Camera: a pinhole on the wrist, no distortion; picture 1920 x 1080 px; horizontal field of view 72.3 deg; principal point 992.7 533.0 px. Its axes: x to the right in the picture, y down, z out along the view. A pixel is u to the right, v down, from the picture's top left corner.
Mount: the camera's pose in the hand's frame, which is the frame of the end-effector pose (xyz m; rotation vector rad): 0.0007 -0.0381 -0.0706 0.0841 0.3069 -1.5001
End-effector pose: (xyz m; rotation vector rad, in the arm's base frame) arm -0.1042 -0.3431 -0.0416 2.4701 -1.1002 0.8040
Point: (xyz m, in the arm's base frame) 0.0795 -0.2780 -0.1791
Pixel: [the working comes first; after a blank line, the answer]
In the camera's frame: 0.0916 -0.0616 0.2387

1497 194
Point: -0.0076 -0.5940 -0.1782
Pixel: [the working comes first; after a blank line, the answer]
In the camera's frame: -0.1971 0.0759 0.3107

159 854
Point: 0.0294 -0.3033 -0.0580
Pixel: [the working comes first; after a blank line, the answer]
In the camera's frame: 0.0601 0.0169 0.1355

1575 697
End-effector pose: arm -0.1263 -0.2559 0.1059 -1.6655 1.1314 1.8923
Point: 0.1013 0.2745 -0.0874
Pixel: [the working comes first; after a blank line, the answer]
In the camera's frame: 0.4104 -0.0713 0.4458

outside the picture
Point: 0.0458 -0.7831 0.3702
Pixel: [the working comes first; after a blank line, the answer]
In the camera's frame: -0.1995 -0.0867 -0.5334

behind the camera
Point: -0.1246 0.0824 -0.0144
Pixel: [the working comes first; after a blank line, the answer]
In the camera's frame: 0.1178 -0.0229 0.3728

1408 452
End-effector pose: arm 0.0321 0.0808 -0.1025 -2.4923 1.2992 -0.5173
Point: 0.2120 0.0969 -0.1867
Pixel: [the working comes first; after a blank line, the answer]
In the camera's frame: 0.0110 0.0300 0.2428

1052 695
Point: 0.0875 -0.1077 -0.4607
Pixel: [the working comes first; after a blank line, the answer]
In the camera's frame: -0.3354 0.0834 0.3409

outside the picture
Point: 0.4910 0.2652 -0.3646
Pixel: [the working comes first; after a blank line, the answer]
In the camera's frame: 0.1523 -0.0498 0.5766

1340 420
